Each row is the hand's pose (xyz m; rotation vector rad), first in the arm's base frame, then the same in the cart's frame.
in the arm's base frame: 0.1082 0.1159 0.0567 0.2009 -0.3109 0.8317
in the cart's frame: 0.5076 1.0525 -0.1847 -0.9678 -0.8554 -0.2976
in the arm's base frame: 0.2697 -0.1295 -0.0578 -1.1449 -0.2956 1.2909
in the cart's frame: 0.3051 0.8224 -0.1109 -1.9729 0.2330 -0.3251
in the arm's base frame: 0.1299 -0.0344 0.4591 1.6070 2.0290 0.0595
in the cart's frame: 0.2766 1.3481 0.0257 1.6185 0.1655 -0.2657
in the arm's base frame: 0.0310 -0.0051 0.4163 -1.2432 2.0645 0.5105
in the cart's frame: 0.3071 1.3667 -0.0802 -0.1569 1.7175 -1.1598
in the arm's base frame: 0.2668 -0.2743 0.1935 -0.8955 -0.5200 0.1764
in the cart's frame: 0.1100 1.0037 0.0040 -1.8122 -0.6533 -1.3068
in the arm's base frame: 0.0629 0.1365 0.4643 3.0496 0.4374 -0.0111
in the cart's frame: 0.4370 1.4232 -0.0228 1.8744 -1.1773 0.8700
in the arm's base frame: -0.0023 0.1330 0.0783 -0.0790 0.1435 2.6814
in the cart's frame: 0.5115 1.1284 -0.2695 -1.0100 0.5591 1.1150
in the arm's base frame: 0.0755 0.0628 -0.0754 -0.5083 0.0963 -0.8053
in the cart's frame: 0.4818 0.9451 -0.2803 -0.6475 -0.8153 -2.2455
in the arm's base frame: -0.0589 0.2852 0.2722 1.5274 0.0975 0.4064
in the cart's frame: 0.6141 1.3536 -0.2169 0.4262 -1.2386 0.0067
